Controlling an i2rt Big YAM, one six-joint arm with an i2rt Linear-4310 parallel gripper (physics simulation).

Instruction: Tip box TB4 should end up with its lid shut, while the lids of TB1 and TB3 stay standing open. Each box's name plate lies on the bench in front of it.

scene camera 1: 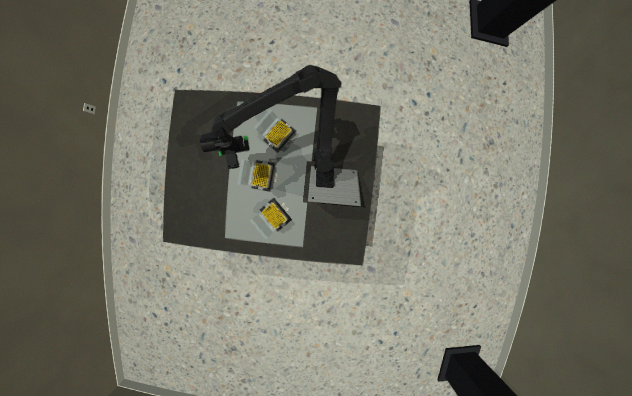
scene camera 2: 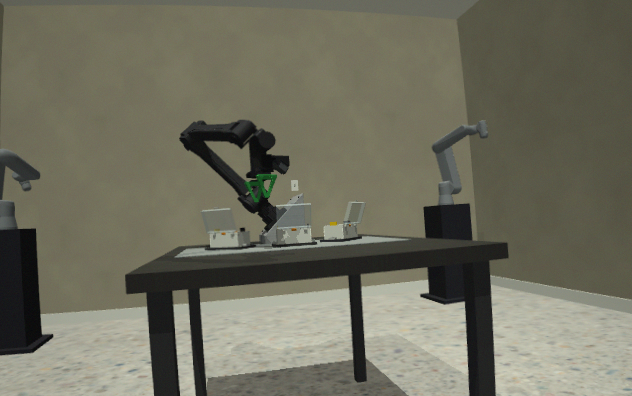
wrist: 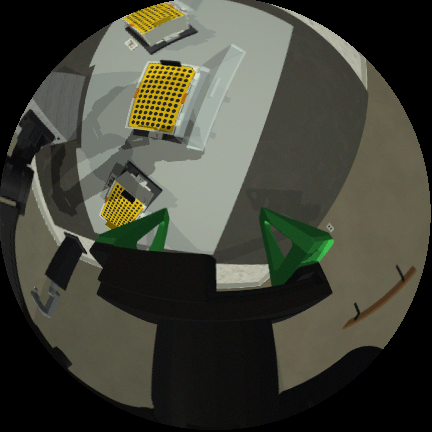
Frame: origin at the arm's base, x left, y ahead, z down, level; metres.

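Where they show: gripper, fingertip midpoint: (scene camera 2: 261, 200) (wrist: 213, 212); arm's base, link origin: (scene camera 1: 324, 178) (scene camera 2: 276, 220).
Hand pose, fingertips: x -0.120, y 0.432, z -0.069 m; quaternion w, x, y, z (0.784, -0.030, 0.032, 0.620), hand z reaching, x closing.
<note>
Each offset is from my fingertips to the top centre of the thing. "spot": to the spot under its first point. Level surfaces: height alone.
Three white boxes with yellow perforated tops inside stand in a row, all with clear lids open. The middle box @[dx +0.122, dy -0.102, dz +0.089 m] (scene camera 1: 261, 175) (scene camera 2: 294, 235) (wrist: 161, 97) has its lid @[spot: dx +0.118, dy -0.024, dz +0.054 m] (scene camera 2: 295, 214) (wrist: 222, 95) upright on the side away from the arm's base. One end box @[dx -0.101, dy -0.178, dz +0.089 m] (scene camera 1: 278, 134) (scene camera 2: 228, 239) (wrist: 122, 205) is partly behind a finger in the wrist view. The other end box @[dx +0.322, dy -0.191, dz +0.098 m] (scene camera 1: 274, 215) (scene camera 2: 341, 230) (wrist: 157, 22) is farther off. A small name plate (wrist: 131, 44) is unreadable, so I cannot tell which box is TB4. My gripper (scene camera 1: 233, 145) (scene camera 2: 261, 198) (wrist: 213, 212) is open and empty, above lid height, beyond the boxes' lid side.
The boxes stand on a pale grey mat @[dz +0.164 m] (scene camera 1: 240, 220) (wrist: 250, 125) on the dark bench (scene camera 1: 195, 200) (scene camera 2: 320, 265). The arm's base plate (scene camera 1: 345, 192) is on the other side of the boxes. A grey arm (scene camera 2: 447, 165) on a pedestal stands behind the bench.
</note>
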